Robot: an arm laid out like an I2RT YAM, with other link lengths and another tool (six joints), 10 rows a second.
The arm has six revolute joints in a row. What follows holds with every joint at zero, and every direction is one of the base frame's. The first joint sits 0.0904 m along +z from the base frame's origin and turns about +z. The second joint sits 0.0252 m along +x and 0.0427 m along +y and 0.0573 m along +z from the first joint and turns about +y. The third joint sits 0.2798 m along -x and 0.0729 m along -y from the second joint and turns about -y. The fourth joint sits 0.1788 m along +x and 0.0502 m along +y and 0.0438 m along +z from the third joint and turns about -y. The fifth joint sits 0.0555 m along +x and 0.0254 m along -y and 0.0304 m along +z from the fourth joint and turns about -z. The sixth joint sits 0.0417 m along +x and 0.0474 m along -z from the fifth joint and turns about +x. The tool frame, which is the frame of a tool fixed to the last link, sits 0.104 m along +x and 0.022 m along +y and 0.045 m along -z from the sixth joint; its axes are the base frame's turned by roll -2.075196, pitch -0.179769 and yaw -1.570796 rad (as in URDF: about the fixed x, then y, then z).
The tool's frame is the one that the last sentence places.
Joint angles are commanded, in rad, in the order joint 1, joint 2, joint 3, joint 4, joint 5, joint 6. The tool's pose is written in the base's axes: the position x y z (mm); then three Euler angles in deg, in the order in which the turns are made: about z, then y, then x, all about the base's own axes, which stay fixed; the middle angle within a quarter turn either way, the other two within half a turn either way. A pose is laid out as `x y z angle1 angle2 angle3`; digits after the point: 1 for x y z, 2 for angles.
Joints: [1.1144 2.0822 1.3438 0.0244 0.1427 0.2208]
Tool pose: 190.2 398.4 127.6 31.29 14.14 -164.46
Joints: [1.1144 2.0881 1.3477 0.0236 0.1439 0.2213]
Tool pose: 190.6 399.0 126.2 31.38 14.12 -164.64
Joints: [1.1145 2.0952 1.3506 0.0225 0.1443 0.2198]
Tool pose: 190.9 399.3 123.9 31.35 14.04 -164.95
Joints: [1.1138 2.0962 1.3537 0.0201 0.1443 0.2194]
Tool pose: 191.3 399.5 124.0 31.37 14.05 -164.98
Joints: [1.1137 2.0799 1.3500 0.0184 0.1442 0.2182]
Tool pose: 191.0 398.6 129.6 31.25 14.34 -164.42
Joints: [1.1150 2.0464 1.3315 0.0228 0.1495 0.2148]
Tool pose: 189.7 395.2 138.7 31.06 15.11 -163.55
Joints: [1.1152 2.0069 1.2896 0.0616 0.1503 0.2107]
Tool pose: 188.1 391.5 147.6 30.60 16.11 -161.68
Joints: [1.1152 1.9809 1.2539 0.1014 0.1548 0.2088]
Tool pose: 187.7 389.0 152.8 30.41 17.07 -160.19
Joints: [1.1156 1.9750 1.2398 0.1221 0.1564 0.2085]
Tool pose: 187.7 388.8 153.8 30.31 17.44 -159.55
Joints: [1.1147 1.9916 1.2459 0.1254 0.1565 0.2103]
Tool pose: 189.0 390.7 149.3 30.52 17.25 -159.94
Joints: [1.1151 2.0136 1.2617 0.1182 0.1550 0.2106]
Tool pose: 189.8 393.4 144.0 30.57 16.85 -160.61
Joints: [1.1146 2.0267 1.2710 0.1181 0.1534 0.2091]
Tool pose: 190.9 395.4 141.3 30.51 16.73 -160.81
